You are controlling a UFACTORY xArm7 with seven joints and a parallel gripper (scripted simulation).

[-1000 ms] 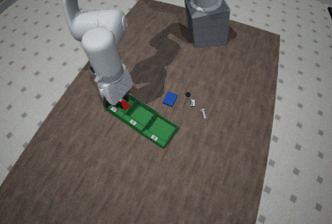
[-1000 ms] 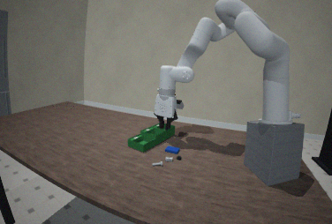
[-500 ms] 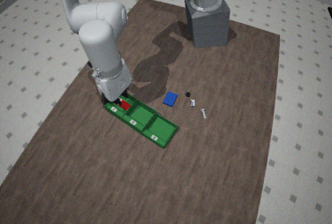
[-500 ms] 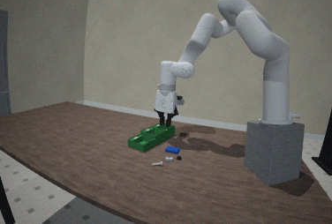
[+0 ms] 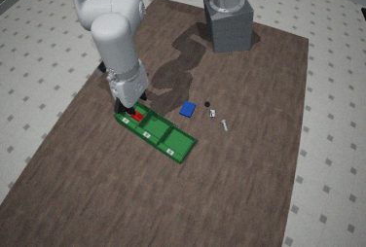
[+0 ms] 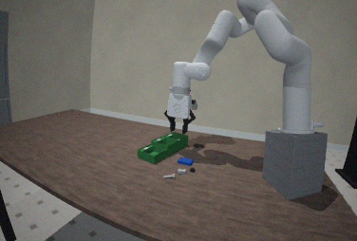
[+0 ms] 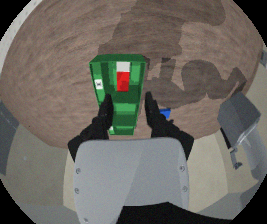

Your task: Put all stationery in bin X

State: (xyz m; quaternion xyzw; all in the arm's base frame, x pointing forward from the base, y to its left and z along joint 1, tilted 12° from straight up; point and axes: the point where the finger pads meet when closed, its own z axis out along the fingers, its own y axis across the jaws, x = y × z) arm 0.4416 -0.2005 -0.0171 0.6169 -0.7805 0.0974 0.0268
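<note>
My gripper is now 140 mm to the right of the blue block, 80 mm above it and 60 mm past it. Also, from my hand: red block 80 mm below, 20 mm to the right; then green three-compartment bin 70 mm below, 60 mm to the left, 40 mm ahead; then black round thing 200 mm to the left, 100 mm behind, 80 mm below.
</note>
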